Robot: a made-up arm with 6 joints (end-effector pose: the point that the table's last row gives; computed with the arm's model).
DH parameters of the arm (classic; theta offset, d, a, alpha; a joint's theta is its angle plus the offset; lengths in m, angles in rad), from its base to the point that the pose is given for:
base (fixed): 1.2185 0 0.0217 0
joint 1: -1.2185 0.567 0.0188 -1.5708
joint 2: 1.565 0 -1.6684 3.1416
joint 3: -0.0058 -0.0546 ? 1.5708
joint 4: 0 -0.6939 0.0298 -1.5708
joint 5: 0 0.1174 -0.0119 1.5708
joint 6: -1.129 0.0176 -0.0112 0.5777
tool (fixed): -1.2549 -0.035 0 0
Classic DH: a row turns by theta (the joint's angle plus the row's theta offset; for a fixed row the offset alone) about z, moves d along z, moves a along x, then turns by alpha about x.
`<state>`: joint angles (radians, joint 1 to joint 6).
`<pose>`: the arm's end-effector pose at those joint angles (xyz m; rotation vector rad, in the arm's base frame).
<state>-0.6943 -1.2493 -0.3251 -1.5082 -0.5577 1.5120</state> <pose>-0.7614 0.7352 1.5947 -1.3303 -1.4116 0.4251</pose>
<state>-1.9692 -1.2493 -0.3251 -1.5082 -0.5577 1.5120</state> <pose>0.4671 0.9642 1.5947 -1.9096 -0.3427 -0.4293</pose>
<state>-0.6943 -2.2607 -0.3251 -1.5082 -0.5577 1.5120</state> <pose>-1.0459 0.9721 0.2080 -2.1714 -1.9973 0.3959</pose>
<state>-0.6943 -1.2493 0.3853 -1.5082 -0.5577 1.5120</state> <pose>-1.1133 1.0282 1.8098 -1.9155 -1.8295 0.4149</pose>
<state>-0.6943 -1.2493 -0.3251 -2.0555 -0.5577 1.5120</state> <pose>-0.7305 0.7980 1.6071 -0.8775 -1.8747 0.3817</pose>
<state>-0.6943 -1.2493 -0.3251 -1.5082 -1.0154 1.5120</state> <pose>-0.7498 0.7427 1.5987 -1.2364 -1.3581 0.9570</pose>
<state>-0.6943 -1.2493 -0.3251 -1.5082 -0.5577 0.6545</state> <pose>-0.7511 0.7439 1.5821 -0.3935 -1.6816 0.3216</pose>
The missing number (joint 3, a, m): -0.0243
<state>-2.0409 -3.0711 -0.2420 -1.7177 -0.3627 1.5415</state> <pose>0.4128 0.6422 -0.7792 2.5079 0.3960 -0.7769</pose>
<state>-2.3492 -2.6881 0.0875 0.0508 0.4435 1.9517</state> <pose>0.9151 1.0364 -0.7236 0.8142 -0.7222 0.6102</pose>
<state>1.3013 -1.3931 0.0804 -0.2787 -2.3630 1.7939</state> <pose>-0.3411 -1.4265 1.5507 1.0570 0.8805 -2.0510</pose>
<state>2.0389 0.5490 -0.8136 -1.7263 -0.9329 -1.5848</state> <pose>-0.5240 0.8208 1.2994 -0.0876 1.4078 -0.5680</pose>
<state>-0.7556 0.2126 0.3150 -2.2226 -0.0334 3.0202</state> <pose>0.8674 -0.6268 2.2188 -1.4826 -0.2421 0.2178</pose>
